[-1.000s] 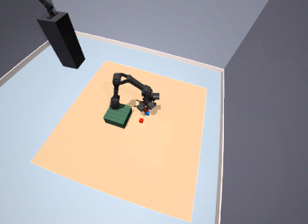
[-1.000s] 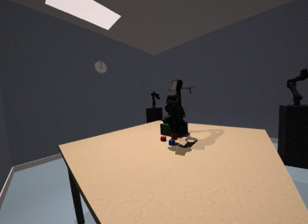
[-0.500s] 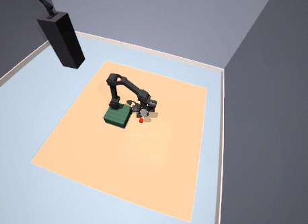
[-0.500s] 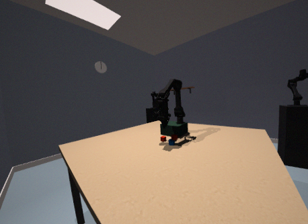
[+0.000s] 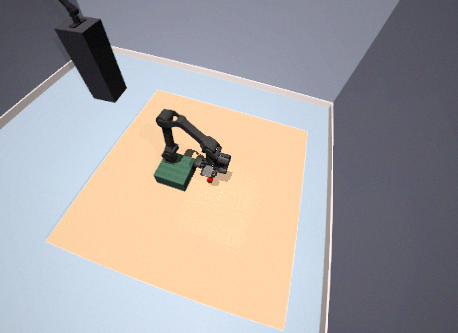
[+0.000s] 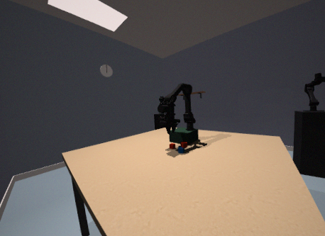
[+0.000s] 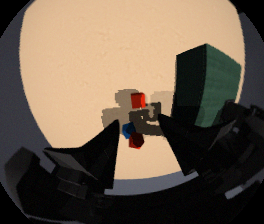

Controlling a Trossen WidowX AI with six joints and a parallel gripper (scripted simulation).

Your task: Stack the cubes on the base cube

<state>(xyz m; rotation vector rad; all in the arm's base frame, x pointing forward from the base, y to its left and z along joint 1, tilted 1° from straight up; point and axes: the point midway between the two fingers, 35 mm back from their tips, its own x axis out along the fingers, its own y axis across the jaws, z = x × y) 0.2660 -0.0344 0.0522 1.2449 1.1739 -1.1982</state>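
The blue cube lies 10 cm to the left of my gripper tip, 10 cm below it and 3 cm ahead of it.
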